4 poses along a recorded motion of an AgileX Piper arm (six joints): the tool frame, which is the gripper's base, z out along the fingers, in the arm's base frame.
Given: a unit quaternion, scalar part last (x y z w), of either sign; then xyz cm.
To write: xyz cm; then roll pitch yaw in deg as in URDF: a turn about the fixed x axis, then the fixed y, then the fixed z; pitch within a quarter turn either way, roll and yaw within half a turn. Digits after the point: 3 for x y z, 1 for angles.
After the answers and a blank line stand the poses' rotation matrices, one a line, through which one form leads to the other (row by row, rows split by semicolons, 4 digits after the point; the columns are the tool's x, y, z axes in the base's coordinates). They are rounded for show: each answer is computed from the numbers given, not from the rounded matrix.
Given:
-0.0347, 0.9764, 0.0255, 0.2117, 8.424, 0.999, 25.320
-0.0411, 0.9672, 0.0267, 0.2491, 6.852, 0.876, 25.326
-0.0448, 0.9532, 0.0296, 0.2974, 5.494, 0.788, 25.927
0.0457, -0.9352, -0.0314, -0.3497, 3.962, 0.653, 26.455
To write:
8.424, 0.999, 25.320, 177.8, 24.5, -176.4
6.852, 0.876, 25.326, 178.0, 29.0, -175.7
5.494, 0.788, 25.927, 177.9, 34.7, -175.3
3.962, 0.653, 26.455, 178.0, 41.1, -175.2

-0.9080 -0.0786 0.4116; -0.0570 0.9963 0.0645; -0.4152 0.0351 -0.9091
-0.8725 -0.0928 0.4797; -0.0662 0.9952 0.0721; -0.4841 0.0312 -0.8745
-0.8191 -0.1030 0.5644; -0.0678 0.9942 0.0831; -0.5697 0.0298 -0.8213
-0.7512 -0.1074 0.6512; -0.0635 0.9939 0.0907; -0.6570 0.0268 -0.7534

